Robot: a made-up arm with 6 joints. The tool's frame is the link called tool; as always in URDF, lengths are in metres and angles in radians. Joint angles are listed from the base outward. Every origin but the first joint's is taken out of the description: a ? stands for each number. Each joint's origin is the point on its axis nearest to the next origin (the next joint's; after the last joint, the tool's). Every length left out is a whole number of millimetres.
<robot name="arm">
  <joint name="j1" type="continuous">
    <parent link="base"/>
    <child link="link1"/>
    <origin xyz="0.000 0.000 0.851"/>
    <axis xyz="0 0 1"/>
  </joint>
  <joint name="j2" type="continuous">
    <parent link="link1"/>
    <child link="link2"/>
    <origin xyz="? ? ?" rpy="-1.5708 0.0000 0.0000"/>
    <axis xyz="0 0 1"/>
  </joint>
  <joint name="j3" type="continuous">
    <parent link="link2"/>
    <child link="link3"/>
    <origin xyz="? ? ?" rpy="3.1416 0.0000 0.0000"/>
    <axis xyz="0 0 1"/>
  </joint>
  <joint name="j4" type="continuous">
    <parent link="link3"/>
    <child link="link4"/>
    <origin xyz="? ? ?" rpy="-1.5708 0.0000 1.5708"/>
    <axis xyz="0 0 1"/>
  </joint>
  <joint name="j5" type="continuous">
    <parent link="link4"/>
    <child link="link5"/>
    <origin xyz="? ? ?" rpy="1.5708 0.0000 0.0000"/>
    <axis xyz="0 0 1"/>
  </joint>
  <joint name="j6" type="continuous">
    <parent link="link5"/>
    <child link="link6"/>
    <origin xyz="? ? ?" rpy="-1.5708 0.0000 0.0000"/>
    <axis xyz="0 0 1"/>
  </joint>
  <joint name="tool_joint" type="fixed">
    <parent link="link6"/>
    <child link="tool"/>
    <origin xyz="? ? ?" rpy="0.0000 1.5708 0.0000"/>
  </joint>
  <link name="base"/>
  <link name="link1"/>
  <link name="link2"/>
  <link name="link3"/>
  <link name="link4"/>
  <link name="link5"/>
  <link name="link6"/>
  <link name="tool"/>
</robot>
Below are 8 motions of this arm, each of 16 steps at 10 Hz.
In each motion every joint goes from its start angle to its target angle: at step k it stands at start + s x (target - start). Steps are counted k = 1, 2, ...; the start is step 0. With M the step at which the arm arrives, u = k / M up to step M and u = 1 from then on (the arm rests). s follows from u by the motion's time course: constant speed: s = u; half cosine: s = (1 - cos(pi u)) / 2; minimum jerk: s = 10 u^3 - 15 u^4 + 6 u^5.
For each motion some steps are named. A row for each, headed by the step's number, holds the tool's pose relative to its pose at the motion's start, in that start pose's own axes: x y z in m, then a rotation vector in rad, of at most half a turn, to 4 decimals.
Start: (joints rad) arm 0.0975 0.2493 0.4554 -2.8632 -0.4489 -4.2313
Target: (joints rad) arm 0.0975 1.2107 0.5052 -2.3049 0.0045 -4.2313
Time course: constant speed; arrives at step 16
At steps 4, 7, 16:
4: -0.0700 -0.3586 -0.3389 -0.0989 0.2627 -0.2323
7: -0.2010 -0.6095 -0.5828 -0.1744 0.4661 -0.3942
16: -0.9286 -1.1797 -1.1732 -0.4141 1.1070 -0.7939

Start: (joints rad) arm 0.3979 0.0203 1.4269 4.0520 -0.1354 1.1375
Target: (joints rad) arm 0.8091 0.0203 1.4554 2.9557 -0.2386 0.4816
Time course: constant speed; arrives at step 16
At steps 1, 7, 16:
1: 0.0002 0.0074 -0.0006 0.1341 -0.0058 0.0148
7: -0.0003 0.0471 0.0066 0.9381 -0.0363 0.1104
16: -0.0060 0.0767 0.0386 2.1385 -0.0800 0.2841

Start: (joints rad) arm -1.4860 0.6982 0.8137 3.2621 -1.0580 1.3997
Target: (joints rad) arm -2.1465 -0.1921 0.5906 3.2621 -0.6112 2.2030
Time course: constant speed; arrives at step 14
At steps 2, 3, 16:
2: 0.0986 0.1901 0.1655 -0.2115 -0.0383 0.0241
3: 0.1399 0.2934 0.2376 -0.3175 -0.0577 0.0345
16: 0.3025 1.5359 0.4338 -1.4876 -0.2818 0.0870

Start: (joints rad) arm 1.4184 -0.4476 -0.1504 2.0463 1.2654 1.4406
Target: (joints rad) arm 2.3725 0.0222 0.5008 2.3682 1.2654 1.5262
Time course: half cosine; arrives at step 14
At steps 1, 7, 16:
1: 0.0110 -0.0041 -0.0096 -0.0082 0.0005 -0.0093
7: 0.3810 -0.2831 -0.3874 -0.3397 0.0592 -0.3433
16: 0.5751 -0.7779 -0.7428 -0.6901 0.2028 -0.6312

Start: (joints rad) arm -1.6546 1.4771 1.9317 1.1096 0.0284 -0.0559
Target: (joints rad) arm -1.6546 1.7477 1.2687 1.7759 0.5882 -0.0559
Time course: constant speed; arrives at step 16
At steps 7, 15, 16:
7: -0.0914 0.6564 -0.3054 -0.2256 -0.0888 0.4340
15: -0.5526 1.3236 -0.6030 -0.3087 -0.2861 1.0319
16: -0.6340 1.3917 -0.6326 -0.3034 -0.3163 1.1110

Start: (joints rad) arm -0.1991 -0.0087 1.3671 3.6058 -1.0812 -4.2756
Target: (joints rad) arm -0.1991 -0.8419 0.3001 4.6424 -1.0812 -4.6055
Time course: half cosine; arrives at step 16
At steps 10, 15, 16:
10: -0.0797 0.1401 -0.0709 -0.0107 0.6865 0.1114
15: -0.1984 0.2320 -0.0842 -0.0046 0.9915 0.1381
16: -0.2030 0.2352 -0.0845 -0.0044 1.0013 0.1388

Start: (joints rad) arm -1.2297 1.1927 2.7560 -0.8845 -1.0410 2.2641
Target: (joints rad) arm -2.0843 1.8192 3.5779 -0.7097 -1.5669 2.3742
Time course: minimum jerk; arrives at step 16
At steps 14, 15, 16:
14: -0.5732 0.2069 0.1053 -0.5498 0.4145 0.9283
15: -0.5805 0.2080 0.1103 -0.5544 0.4212 0.9425
16: -0.5816 0.2082 0.1111 -0.5551 0.4223 0.9447

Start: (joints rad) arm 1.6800 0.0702 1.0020 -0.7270 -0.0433 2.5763
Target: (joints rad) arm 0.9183 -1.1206 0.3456 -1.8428 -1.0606 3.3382
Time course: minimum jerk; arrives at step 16
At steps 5, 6, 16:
5: -0.1146 -0.1978 -0.1207 -0.0538 -0.0688 0.0027
6: -0.1887 -0.3064 -0.1526 -0.0902 -0.1178 -0.0132
16: -0.8918 -0.9120 0.2602 -0.6177 -0.6872 -0.4294

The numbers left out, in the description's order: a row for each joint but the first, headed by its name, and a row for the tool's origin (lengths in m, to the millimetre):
j2: 0.113 0.000 0.000
j3: 0.000 -0.557 0.000
j4: 1.415 0.208 0.000
j5: 0.000 0.000 0.000
j6: 0.000 -0.236 0.000
tool: 0.000 0.000 0.000

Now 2 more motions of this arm.
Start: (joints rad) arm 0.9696 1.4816 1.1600 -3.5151 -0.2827 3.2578
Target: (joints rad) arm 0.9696 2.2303 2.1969 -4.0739 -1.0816 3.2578
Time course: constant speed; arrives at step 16
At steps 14, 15, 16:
14: -0.1559 -0.1053 0.1635 0.4953 -0.8649 -0.2760
15: -0.1839 -0.1161 0.1703 0.5306 -0.9203 -0.3056
16: -0.2137 -0.1270 0.1764 0.5657 -0.9747 -0.3365

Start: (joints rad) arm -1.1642 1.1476 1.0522 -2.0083 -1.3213 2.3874
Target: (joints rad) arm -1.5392 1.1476 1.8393 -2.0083 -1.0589 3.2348
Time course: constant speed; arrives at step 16
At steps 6, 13, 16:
6: -0.1143 -0.3010 0.4159 -0.6318 0.0335 -0.1317
13: -0.2550 -0.4483 0.9760 -1.3678 0.1272 -0.2645
16: -0.3033 -0.4388 1.2200 -1.6818 0.1820 -0.3120

